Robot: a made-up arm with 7 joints.
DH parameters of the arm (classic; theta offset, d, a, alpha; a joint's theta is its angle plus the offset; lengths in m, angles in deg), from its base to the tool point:
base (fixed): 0 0.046 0 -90
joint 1: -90 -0.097 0.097 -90
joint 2: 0 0.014 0.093 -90
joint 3: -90 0.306 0.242 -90
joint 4: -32.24 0 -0.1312 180
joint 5: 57.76 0.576 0.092 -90
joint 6: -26.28 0 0.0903 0
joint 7: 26.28 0.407 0.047 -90
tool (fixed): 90 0.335 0 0
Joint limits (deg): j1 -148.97..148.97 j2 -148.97..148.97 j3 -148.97..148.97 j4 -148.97..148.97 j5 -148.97..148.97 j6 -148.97..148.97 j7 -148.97..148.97
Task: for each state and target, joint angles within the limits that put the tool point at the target. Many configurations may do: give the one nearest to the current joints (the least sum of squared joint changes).
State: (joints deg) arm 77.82 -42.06 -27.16 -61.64 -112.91 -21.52 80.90
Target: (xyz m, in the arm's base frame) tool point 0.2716 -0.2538 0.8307
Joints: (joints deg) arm 71.84 -65.70 -73.56 -52.24 -110.34 -2.69 108.68
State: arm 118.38 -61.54 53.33 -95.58 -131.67 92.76 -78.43
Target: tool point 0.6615 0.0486 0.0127
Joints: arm 76.17 -94.79 64.06 -93.21 -134.99 93.14 -81.13
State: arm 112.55 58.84 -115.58 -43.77 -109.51 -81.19 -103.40
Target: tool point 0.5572 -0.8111 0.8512
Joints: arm 125.92 43.38 -123.09 -34.93 -120.53 -69.24 -96.27
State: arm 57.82 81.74 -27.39 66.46 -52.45 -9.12 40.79
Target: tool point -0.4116 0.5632 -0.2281
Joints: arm 63.13 108.99 -34.22 75.62 -54.13 3.22 58.21
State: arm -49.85 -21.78 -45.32 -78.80 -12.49 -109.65 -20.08
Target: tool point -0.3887 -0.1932 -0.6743
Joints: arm -46.13 -22.62 -52.83 -73.94 -15.96 -109.27 -21.70
